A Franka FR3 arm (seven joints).
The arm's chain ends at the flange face. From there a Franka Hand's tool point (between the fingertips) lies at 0.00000 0.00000 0.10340 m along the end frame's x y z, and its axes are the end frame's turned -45 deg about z.
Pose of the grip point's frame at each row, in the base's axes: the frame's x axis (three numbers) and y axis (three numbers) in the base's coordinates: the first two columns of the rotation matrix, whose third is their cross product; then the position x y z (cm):
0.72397 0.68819 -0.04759 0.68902 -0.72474 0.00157 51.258 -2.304 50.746
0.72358 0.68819 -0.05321 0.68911 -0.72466 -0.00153 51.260 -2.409 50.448
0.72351 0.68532 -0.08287 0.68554 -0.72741 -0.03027 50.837 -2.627 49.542
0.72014 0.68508 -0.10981 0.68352 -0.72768 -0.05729 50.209 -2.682 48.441
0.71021 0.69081 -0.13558 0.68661 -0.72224 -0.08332 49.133 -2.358 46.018
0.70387 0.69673 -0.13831 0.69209 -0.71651 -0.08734 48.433 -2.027 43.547
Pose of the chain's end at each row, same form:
0.99913 -0.02584 -0.03254 -0.02471 -0.99909 0.03476 51.603 -1.953 61.074
0.99892 -0.02579 -0.03871 -0.02437 -0.99904 0.03654 51.670 -2.041 60.773
0.99635 -0.02976 -0.08000 -0.02685 -0.99895 0.03719 51.675 -2.266 59.842
0.99254 -0.03012 -0.11816 -0.02589 -0.99897 0.03714 51.441 -2.333 58.701
0.98770 -0.02222 -0.15479 -0.01669 -0.99918 0.03695 50.741 -2.007 56.226
0.98709 -0.01399 -0.15956 -0.00833 -0.99931 0.03604 50.087 -1.673 53.748

